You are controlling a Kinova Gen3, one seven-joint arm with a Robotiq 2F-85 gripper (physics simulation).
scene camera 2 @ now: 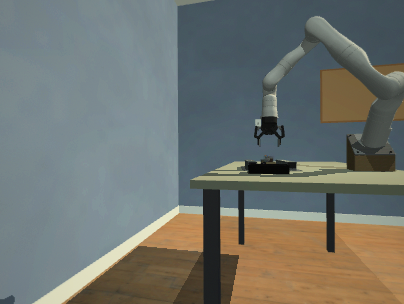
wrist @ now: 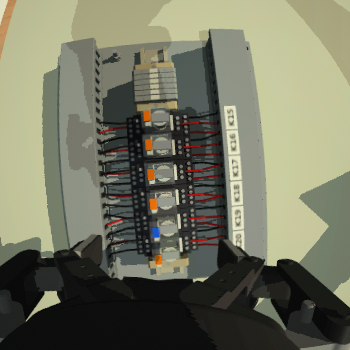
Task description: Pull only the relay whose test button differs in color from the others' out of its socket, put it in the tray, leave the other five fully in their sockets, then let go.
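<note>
A relay [wrist: 155, 118] is visible to me, and so is a relay [wrist: 155, 145]. I also see a relay [wrist: 159, 201], a relay [wrist: 164, 254] and, as part of the same scene, my gripper [wrist: 159, 250].
</note>
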